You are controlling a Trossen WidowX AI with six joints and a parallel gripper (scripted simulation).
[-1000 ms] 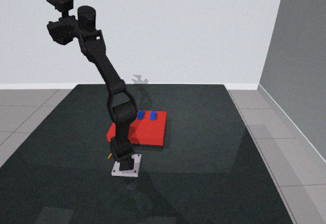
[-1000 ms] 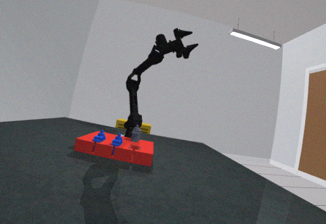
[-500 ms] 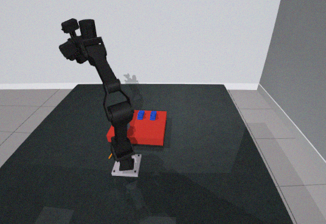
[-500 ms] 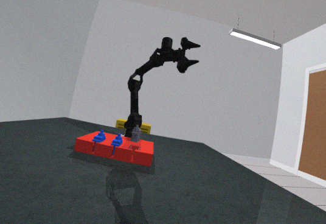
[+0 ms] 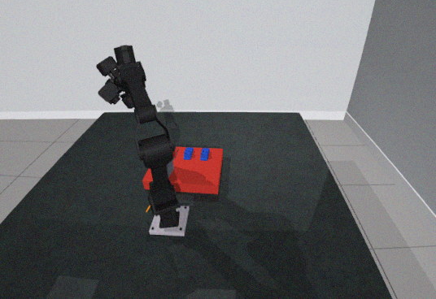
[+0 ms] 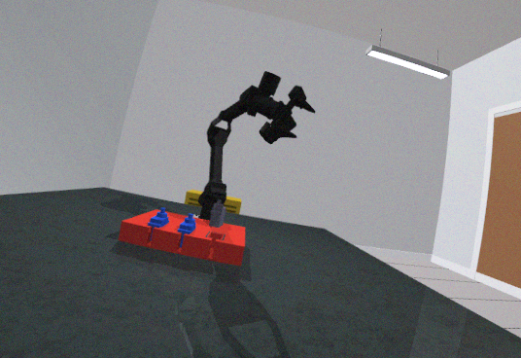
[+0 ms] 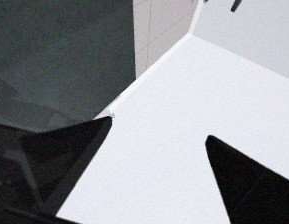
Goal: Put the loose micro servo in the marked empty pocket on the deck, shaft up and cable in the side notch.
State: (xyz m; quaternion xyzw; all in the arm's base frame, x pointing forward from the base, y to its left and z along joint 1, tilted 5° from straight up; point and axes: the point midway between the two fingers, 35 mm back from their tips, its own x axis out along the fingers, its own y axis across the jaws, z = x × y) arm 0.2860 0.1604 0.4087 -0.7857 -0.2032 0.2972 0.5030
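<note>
My gripper tip is now 120 mm past the red deck, 240 mm to the left of it and 360 mm above it.
</note>
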